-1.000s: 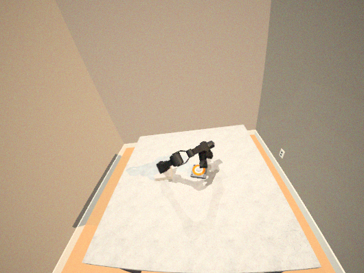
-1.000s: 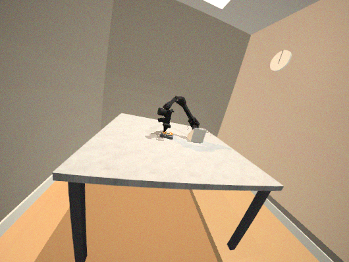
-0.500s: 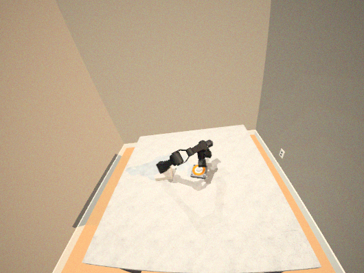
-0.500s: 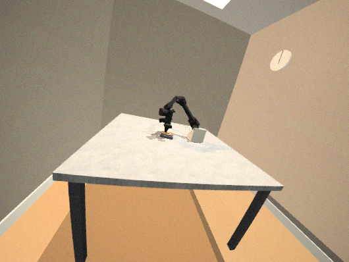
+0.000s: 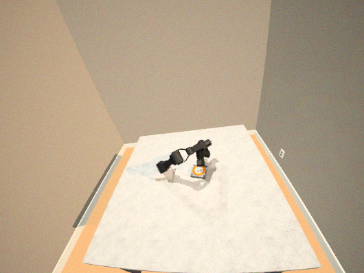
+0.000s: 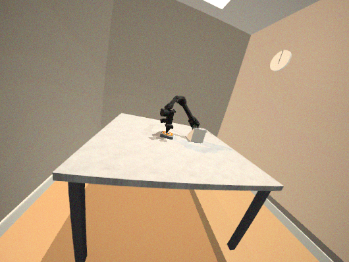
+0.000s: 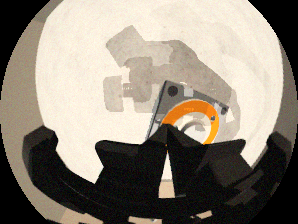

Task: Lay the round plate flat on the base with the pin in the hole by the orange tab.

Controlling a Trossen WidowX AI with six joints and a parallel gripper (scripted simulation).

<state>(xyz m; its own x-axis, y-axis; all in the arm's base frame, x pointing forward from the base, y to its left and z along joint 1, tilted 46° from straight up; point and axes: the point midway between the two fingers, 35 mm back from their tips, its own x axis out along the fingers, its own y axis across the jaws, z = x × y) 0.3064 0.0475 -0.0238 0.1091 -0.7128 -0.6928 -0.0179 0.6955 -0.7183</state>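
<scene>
My gripper tip is 10 mm past the plate, 20 mm to the left of it and 20 mm above it. Also, from my gripper tip: base: 20 mm behind, 50 mm to the right, 30 mm below.
</scene>
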